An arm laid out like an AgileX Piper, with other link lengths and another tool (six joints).
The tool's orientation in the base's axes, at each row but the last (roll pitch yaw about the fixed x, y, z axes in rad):
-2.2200 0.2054 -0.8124
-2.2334 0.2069 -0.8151
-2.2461 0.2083 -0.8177
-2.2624 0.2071 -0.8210
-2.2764 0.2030 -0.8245
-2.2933 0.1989 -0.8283
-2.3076 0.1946 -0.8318
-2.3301 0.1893 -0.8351
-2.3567 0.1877 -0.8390
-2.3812 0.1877 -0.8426
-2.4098 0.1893 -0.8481
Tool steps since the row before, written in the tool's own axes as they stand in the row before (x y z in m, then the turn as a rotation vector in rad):
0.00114 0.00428 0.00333 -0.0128 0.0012 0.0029
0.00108 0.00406 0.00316 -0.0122 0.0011 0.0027
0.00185 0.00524 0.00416 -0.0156 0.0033 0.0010
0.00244 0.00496 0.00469 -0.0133 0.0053 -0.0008
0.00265 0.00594 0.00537 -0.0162 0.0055 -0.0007
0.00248 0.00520 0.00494 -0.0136 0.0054 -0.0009
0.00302 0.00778 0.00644 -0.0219 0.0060 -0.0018
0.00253 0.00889 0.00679 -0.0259 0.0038 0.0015
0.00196 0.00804 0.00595 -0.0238 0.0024 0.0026
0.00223 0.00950 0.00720 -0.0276 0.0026 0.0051
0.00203 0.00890 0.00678 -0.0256 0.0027 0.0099
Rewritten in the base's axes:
0.00005 0.00004 -0.00554 -0.0078 0.0106 0.0000
0.00000 0.00000 -0.00526 -0.0075 0.0101 0.0000
0.00027 -0.00033 -0.00693 -0.0118 0.0107 0.0001
0.00100 -0.00042 -0.00717 -0.0123 0.0073 -0.0008
0.00084 -0.00056 -0.00837 -0.0143 0.0094 -0.0004
0.00088 -0.00057 -0.00752 -0.0126 0.0075 -0.0007
0.00034 -0.00106 -0.01048 -0.0189 0.0127 0.0011
-0.00062 -0.00109 -0.01140 -0.0187 0.0184 0.0012
-0.00105 -0.00105 -0.01008 -0.0160 0.0180 0.0010
-0.00144 -0.00128 -0.01197 -0.0175 0.0221 -0.0002
-0.00162 -0.00133 -0.01118 -0.0143 0.0232 -0.0042

